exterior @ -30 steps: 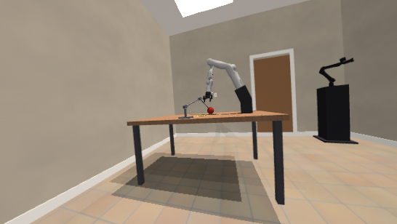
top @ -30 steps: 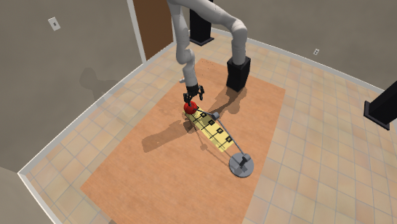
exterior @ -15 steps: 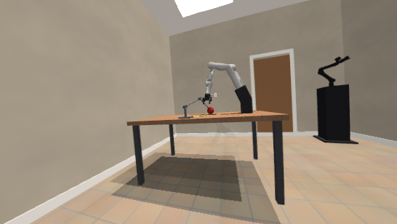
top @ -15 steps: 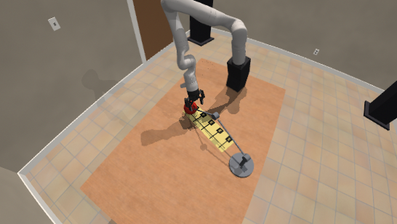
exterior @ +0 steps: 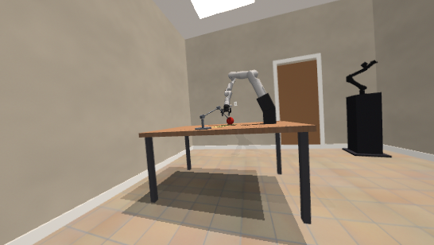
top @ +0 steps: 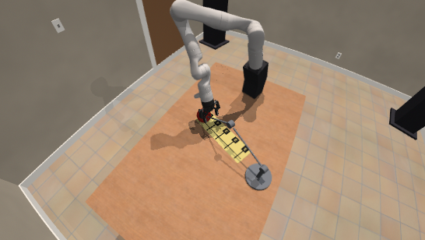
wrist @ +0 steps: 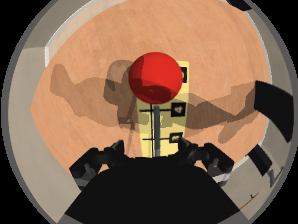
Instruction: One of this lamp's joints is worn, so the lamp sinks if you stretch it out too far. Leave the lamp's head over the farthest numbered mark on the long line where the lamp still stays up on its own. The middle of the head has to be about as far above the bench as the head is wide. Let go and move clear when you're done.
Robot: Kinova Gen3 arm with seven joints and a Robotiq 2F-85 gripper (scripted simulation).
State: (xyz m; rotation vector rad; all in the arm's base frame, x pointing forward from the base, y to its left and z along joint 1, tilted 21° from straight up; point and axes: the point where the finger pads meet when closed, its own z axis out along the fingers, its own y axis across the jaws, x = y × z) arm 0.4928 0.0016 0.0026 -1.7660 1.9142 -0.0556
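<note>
The yellow numbered strip is 2 cm behind my hand, 8 cm to the left of it and 12 cm below it. The rest, counted from my hand: grey round base (7 cm ahead, 43 cm to the left, 9 cm below).
</note>
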